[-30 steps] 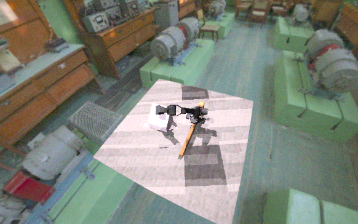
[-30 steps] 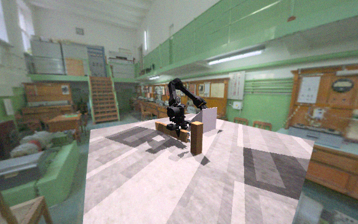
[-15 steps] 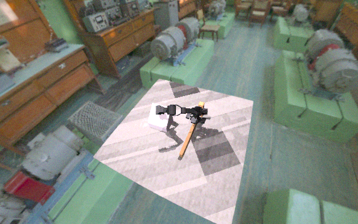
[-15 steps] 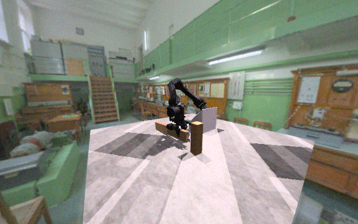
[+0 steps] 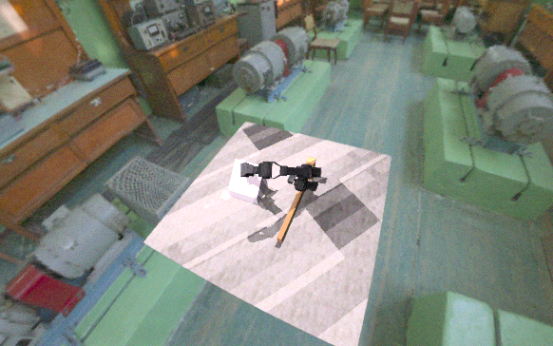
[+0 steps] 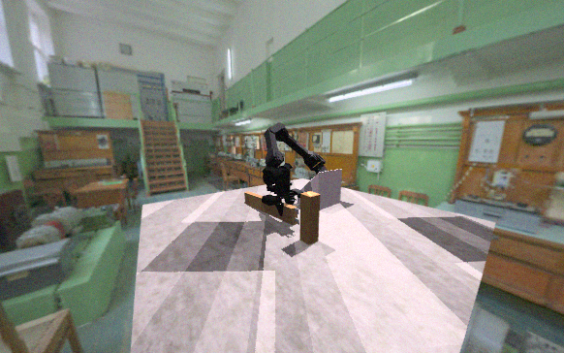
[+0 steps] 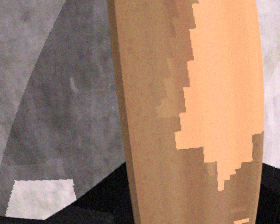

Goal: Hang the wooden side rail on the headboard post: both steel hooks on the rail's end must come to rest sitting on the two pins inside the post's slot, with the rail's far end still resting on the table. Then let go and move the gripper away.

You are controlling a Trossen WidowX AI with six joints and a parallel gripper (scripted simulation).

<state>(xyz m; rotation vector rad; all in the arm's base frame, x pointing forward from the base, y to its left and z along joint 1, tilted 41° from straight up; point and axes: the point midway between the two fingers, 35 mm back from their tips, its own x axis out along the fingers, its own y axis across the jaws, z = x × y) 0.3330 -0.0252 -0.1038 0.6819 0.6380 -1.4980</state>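
My gripper tip is now 10 mm short of the wooden headboard post, 150 mm to the right of it and 40 mm below it.
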